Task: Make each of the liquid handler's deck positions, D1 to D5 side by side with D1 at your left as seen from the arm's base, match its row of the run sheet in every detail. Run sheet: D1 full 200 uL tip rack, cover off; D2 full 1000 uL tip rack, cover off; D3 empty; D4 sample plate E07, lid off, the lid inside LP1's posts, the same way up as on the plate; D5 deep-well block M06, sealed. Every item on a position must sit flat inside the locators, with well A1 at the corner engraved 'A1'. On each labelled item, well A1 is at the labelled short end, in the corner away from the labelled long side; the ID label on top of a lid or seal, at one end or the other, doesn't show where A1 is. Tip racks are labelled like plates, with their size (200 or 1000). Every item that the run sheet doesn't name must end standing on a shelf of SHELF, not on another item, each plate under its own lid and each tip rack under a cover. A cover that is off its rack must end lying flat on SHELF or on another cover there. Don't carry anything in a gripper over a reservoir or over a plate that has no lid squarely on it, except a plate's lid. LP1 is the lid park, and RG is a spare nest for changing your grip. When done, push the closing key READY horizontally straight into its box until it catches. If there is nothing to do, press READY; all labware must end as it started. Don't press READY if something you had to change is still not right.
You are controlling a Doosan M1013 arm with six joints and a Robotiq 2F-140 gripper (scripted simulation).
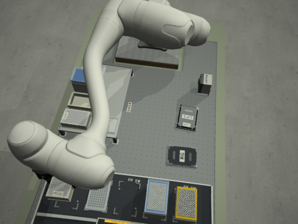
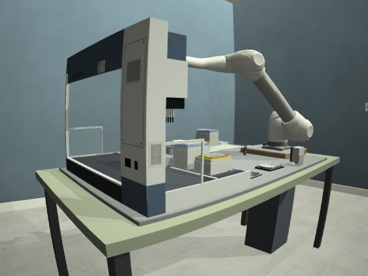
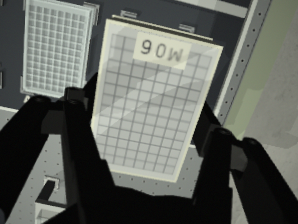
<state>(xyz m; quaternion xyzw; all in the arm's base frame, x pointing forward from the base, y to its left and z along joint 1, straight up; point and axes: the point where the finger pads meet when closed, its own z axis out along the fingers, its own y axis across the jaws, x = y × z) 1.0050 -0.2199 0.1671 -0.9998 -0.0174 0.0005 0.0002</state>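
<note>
The clear sample plate is 130 mm below my hand and 120 mm to the left of it. Round my hand: blue-rimmed tip rack (370 mm to the left, 70 mm below, 20 mm behind); then beige trough (450 mm behind, 130 mm below, 70 mm to the right); then deep-well block M06 (10 mm below).
</note>
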